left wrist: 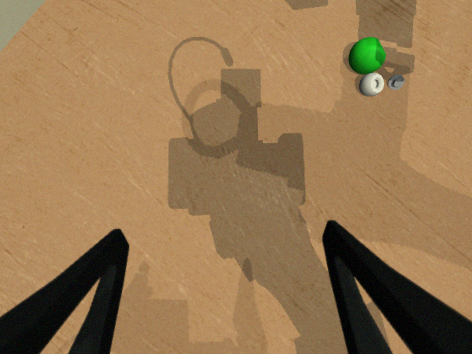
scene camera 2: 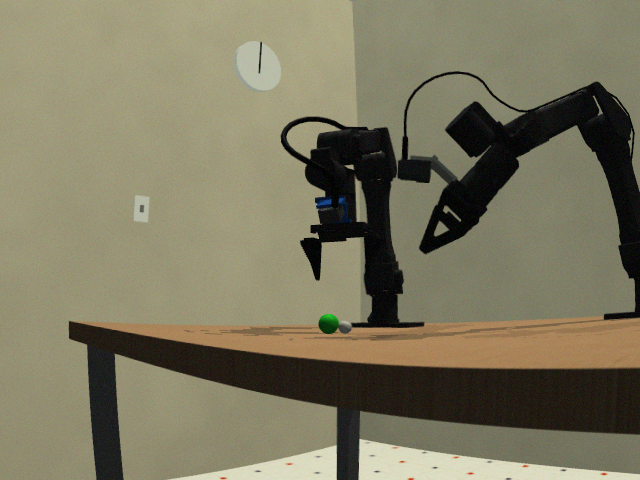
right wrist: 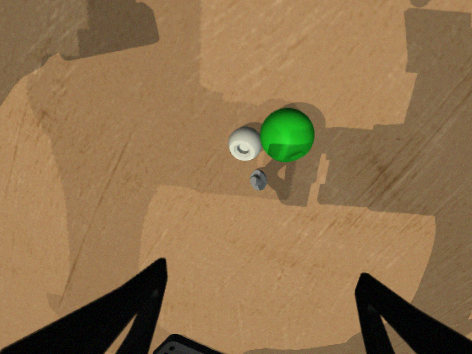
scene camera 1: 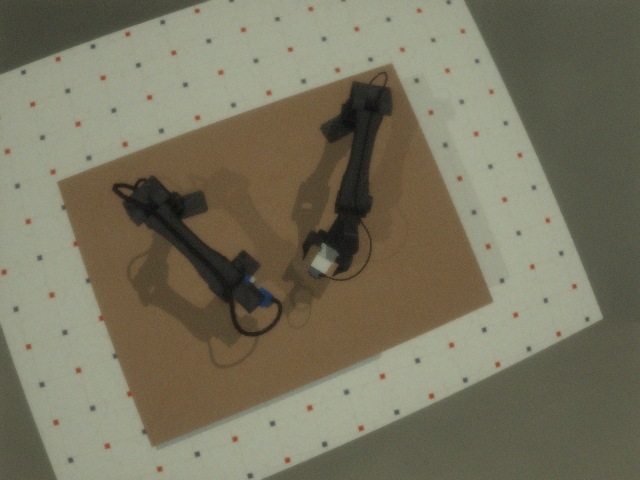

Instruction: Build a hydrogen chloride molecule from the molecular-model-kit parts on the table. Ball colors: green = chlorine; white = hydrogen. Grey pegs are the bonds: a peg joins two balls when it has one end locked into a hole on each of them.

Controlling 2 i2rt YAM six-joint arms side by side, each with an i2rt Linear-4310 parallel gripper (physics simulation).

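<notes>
The green ball (scene camera 2: 328, 323) (left wrist: 367, 55) (right wrist: 287, 134) rests on the table; the right arm hides it in scene camera 1. The smaller white ball (scene camera 1: 252, 279) (scene camera 2: 345, 327) (left wrist: 371, 84) (right wrist: 245, 144) lies against or very near it, its hole facing up at a slant. The small grey peg (left wrist: 396, 82) (right wrist: 258, 180) stands loose beside them, apart from both. My right gripper (right wrist: 262, 275) is open, pointing down above the table; the parts show beyond its fingertips in its wrist view. My left gripper (left wrist: 224, 233) is open and empty, raised farther right; the parts are at its wrist view's upper right.
The brown table (scene camera 1: 170, 408) (scene camera 2: 465, 356) carries both arm bases. In scene camera 1 the two wrists are fairly close together near the table's middle, with cable loops hanging out from each. Arm shadows fall across the parts.
</notes>
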